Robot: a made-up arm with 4 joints.
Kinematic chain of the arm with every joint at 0, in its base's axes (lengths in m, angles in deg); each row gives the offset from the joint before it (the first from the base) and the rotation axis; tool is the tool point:
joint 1: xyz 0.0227 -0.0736 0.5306 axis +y
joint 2: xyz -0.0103 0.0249 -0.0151 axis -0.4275 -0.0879 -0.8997
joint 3: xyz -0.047 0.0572 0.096 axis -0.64 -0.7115 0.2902
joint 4: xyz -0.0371 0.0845 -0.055 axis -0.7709 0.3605 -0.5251
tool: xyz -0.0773 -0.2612 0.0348
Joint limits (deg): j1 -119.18..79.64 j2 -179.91..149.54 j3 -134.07..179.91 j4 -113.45..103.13
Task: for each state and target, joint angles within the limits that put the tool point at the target. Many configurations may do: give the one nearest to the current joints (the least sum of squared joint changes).
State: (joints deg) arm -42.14 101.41 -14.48 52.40
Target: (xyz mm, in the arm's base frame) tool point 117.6 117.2 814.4
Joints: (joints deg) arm -55.08 141.42 -23.38 66.00
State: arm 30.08 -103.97 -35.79 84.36
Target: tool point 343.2 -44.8 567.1
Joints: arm 52.50 -112.97 -74.94 99.55
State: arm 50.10 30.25 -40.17 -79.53
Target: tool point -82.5 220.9 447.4
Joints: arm 44.17 -2.80 -50.85 -113.45
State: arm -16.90 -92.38 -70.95 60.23
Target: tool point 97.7 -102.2 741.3
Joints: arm -53.57 -82.93 -118.19 68.10
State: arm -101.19 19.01 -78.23 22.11
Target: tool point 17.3 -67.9 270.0
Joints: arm -115.25 10.79 -71.63 8.80
